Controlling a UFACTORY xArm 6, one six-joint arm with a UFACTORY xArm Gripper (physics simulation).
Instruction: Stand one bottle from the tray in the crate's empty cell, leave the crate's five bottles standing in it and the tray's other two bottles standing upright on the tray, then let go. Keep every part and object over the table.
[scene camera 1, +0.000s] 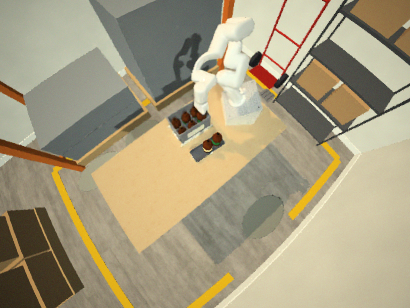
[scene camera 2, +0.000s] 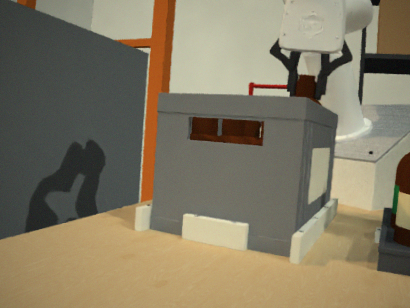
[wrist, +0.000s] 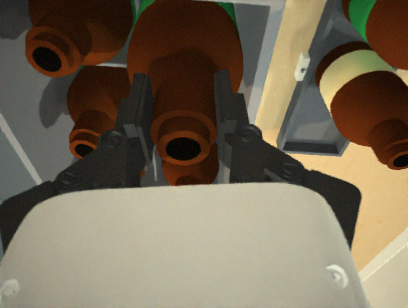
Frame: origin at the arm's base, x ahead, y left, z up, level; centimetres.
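Seen in the pictures: gripper, fingertip midpoint: (scene camera 1: 201, 113) (wrist: 183, 93); arm's base, origin of the base link: (scene camera 1: 237, 99) (scene camera 2: 345, 131).
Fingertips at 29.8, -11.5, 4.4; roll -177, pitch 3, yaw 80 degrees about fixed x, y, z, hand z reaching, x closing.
Observation:
Offsets run from my fingertips to a thing's middle, as dx, dy, dz. "spot": to the spot under its first point. Level surfaces: height alone.
My gripper (scene camera 2: 306, 91) (wrist: 183, 93) is shut on the neck of a brown bottle @[+0.1, -0.2, -4.1] (scene camera 2: 306, 85) (wrist: 185, 47) with a green label. The bottle is upright, its neck above the rim of the grey crate @[+7.5, -6.5, -10.9] (scene camera 2: 230, 180) and its lower part hidden inside, in a cell at the robot's end on the tray side. Other brown bottles (scene camera 1: 176, 122) (wrist: 97, 97) stand in the crate; not all show clearly. The dark tray @[+12.5, +16.3, -18.4] (scene camera 1: 197, 154) (wrist: 312, 148) holds two upright bottles, one with a cream label @[+12.6, +16.5, -11.4] (scene camera 1: 207, 145) (wrist: 362, 95) and one with a green label @[spot: +5.8, +18.9, -7.6] (scene camera 1: 216, 138) (wrist: 392, 30). The bottle's base is hidden.
White blocks @[spot: +21.9, -9.9, -17.9] (scene camera 2: 215, 231) stand on the table @[dz -19.6] (scene camera 1: 140, 195) around the crate's foot. The tray lies beside the crate, a narrow strip of table between them. The robot's base (scene camera 1: 242, 107) is close behind. Large grey boxes (scene camera 1: 165, 55) stand beyond the table edge.

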